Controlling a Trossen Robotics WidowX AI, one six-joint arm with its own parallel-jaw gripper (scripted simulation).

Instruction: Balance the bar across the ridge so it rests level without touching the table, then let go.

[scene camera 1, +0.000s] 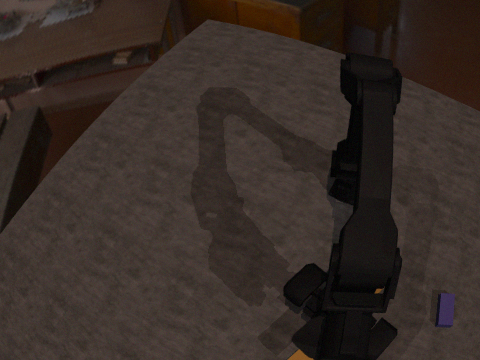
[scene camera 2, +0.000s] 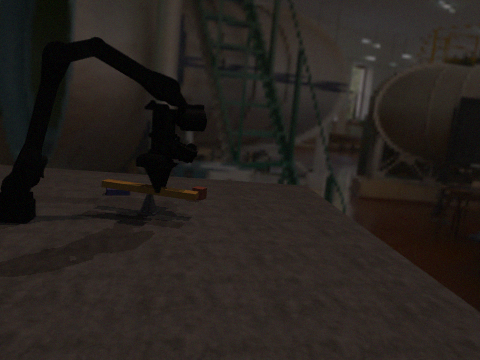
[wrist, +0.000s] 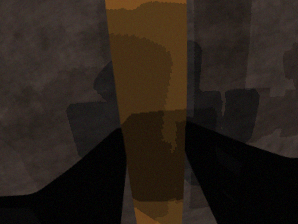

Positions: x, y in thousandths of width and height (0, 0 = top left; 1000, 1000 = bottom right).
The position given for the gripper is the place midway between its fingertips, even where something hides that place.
In view: the gripper (scene camera 1: 695, 915) and an orange bar (wrist: 502, 230).
The gripper also shows in scene camera 2 (scene camera 2: 334, 532) and in the wrist view (wrist: 512, 587).
